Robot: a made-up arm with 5 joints.
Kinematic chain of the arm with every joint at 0, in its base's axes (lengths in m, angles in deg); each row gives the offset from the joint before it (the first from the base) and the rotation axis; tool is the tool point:
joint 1: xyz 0 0 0.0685 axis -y
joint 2: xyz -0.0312 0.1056 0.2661 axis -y
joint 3: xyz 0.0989 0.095 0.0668 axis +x
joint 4: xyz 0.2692 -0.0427 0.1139 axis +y
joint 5: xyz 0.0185 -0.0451 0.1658 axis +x
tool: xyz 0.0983 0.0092 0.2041
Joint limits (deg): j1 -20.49..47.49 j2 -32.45..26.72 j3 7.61..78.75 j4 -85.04..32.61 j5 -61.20..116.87
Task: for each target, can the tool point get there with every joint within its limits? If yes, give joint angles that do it. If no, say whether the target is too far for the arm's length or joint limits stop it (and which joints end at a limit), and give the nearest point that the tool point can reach.
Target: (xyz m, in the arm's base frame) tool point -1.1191 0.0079 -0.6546
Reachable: no: too far | nearest point -0.5173 0.0745 0.3201 | short by 1.147 m
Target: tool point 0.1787 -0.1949 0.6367
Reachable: yes | joints 6.35 -5.25 23.78 -49.08 63.81
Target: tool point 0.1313 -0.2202 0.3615
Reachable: yes | joints 1.82 -14.27 52.30 -66.51 59.69
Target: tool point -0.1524 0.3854 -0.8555
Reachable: no: joint limits stop it (at a limit: joint 1, joint 2, joint 3, joint 4) | nearest point 0.2299 0.0233 -0.1904 | short by 0.848 m
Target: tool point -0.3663 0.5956 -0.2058
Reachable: no: joint limits stop it (at a limit: joint 1, joint 2, joint 3, joint 4) | nearest point -0.5192 0.2002 0.3624 | short by 0.709 m
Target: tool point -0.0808 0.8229 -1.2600
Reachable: no: too far | nearest point 0.2291 0.0296 -0.1864 | short by 1.370 m
